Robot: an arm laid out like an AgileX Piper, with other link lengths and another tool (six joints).
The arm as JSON. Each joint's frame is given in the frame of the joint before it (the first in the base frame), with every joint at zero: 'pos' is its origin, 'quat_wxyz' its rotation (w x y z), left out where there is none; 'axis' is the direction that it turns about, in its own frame. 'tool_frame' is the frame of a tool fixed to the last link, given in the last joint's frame.
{
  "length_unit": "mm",
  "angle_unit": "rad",
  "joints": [
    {
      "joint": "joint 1",
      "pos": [
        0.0,
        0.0,
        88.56
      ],
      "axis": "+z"
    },
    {
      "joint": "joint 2",
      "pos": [
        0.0,
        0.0,
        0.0
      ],
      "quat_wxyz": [
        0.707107,
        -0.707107,
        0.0,
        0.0
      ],
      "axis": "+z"
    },
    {
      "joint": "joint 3",
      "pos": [
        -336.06,
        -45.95,
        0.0
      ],
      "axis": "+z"
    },
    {
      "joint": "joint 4",
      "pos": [
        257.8,
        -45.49,
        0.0
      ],
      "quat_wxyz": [
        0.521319,
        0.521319,
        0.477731,
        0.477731
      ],
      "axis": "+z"
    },
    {
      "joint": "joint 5",
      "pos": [
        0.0,
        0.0,
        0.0
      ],
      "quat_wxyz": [
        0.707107,
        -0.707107,
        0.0,
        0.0
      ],
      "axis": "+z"
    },
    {
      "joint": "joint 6",
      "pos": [
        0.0,
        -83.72,
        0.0
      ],
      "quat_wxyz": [
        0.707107,
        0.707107,
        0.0,
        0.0
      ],
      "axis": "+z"
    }
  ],
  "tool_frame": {
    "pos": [
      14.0,
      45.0,
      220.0
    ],
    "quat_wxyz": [
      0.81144,
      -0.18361,
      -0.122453,
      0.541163
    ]
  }
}
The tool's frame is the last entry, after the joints.
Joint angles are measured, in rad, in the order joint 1, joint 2, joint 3, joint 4, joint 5, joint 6. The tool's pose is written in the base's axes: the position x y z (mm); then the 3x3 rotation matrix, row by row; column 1 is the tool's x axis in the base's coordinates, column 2 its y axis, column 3 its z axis. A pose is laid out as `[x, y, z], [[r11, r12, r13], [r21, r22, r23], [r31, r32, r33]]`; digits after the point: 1 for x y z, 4 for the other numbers.
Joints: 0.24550, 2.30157, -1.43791, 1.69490, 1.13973, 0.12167
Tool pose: [518.1, 409.8, 115.6], [[0.4915, 0.7118, 0.5018], [0.1154, -0.6243, 0.7726], [0.8632, -0.3218, -0.3890]]
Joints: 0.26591, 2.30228, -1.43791, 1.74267, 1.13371, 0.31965
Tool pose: [527.6, 416.0, 117.3], [[0.6585, 0.5940, 0.4622], [0.0349, -0.6375, 0.7696], [0.7518, -0.4907, -0.4405]]
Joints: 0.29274, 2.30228, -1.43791, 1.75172, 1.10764, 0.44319
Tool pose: [527.1, 426.2, 109.2], [[0.7449, 0.5164, 0.4226], [0.0144, -0.6456, 0.7635], [0.6671, -0.5626, -0.4883]]
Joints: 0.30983, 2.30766, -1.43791, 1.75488, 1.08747, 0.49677
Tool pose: [526.0, 432.7, 100.3], [[0.7817, 0.4770, 0.4018], [0.0101, -0.6538, 0.7566], [0.6236, -0.5874, -0.5159]]
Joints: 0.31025, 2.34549, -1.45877, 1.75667, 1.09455, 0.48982
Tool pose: [528.9, 435.0, 86.0], [[0.7879, 0.4746, 0.3923], [0.0144, -0.6511, 0.7588], [0.6156, -0.5923, -0.5198]]
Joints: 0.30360, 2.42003, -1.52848, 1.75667, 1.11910, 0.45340
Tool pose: [539.0, 438.1, 70.3], [[0.7689, 0.5035, 0.3940], [0.0211, -0.6359, 0.7715], [0.6390, -0.5849, -0.4996]]
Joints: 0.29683, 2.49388, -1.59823, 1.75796, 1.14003, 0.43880
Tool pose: [549.3, 439.7, 52.7], [[0.7628, 0.5148, 0.3913], [0.0199, -0.6235, 0.7815], [0.6464, -0.5883, -0.4858]]
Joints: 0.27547, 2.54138, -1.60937, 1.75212, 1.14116, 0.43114
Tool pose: [556.9, 428.3, 25.1], [[0.7798, 0.4899, 0.3897], [0.0175, -0.6394, 0.7687], [0.6258, -0.5926, -0.5072]]
